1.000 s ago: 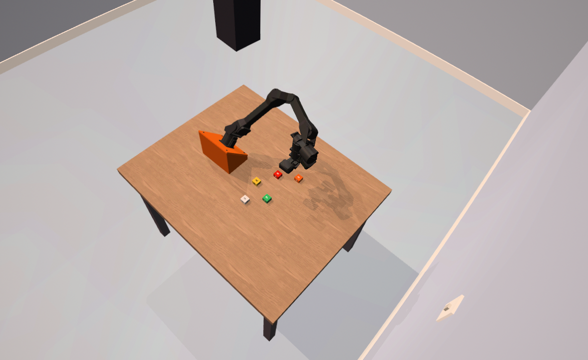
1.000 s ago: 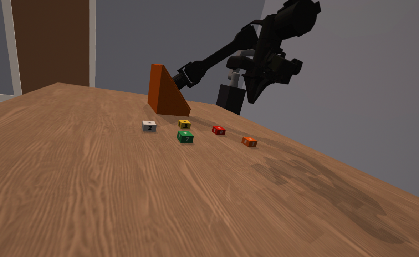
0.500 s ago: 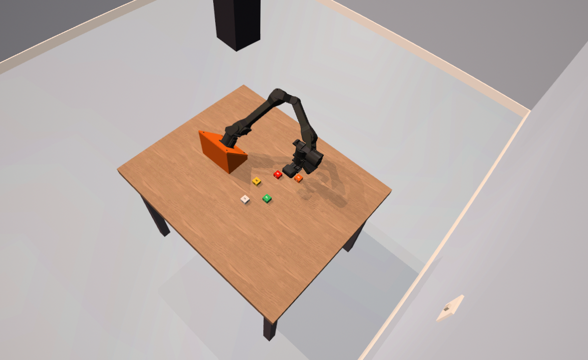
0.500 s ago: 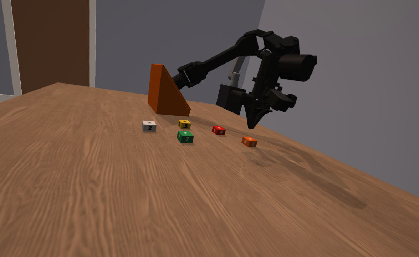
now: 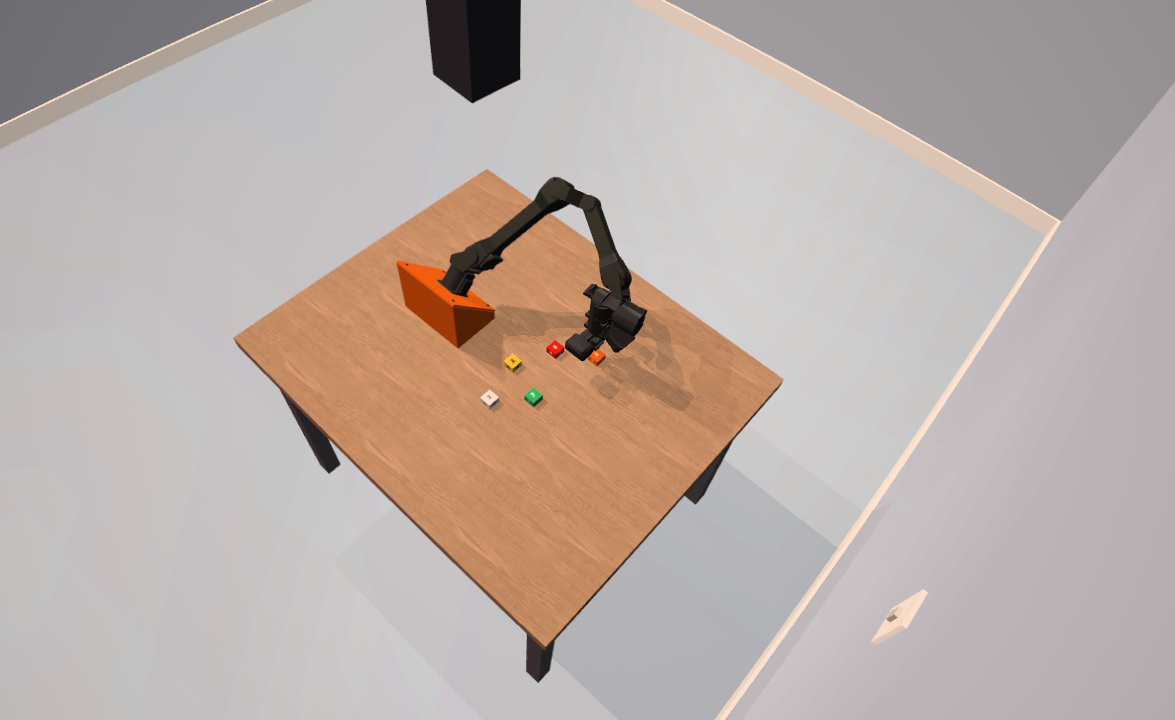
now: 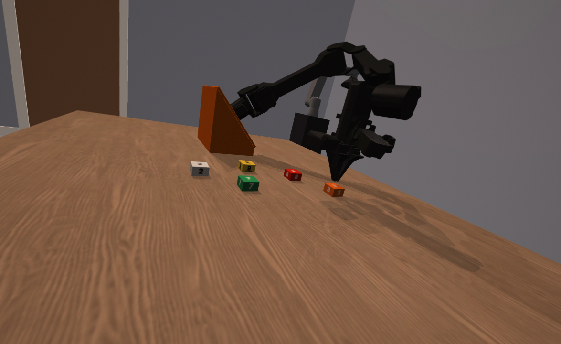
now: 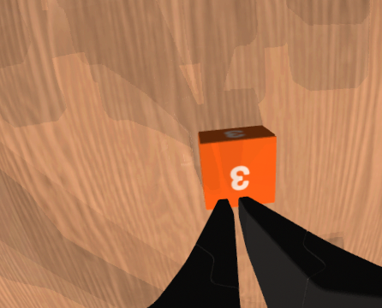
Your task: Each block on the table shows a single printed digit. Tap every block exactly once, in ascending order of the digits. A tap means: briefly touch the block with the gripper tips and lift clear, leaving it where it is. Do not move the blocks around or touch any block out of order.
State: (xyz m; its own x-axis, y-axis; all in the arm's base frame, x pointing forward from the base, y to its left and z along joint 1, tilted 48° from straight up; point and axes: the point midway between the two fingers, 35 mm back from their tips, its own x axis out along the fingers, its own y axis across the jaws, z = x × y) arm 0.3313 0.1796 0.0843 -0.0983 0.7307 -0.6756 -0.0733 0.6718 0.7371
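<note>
The orange block marked 3 is 20 mm below my gripper tip and 10 mm ahead of it. The rest, counted from my gripper tip: green block marked 7: 200 mm to the right, 20 mm below, 10 mm behind; red block marked 8: 80 mm behind, 70 mm to the right, 20 mm below; yellow block: 180 mm to the right, 120 mm behind, 20 mm below.
</note>
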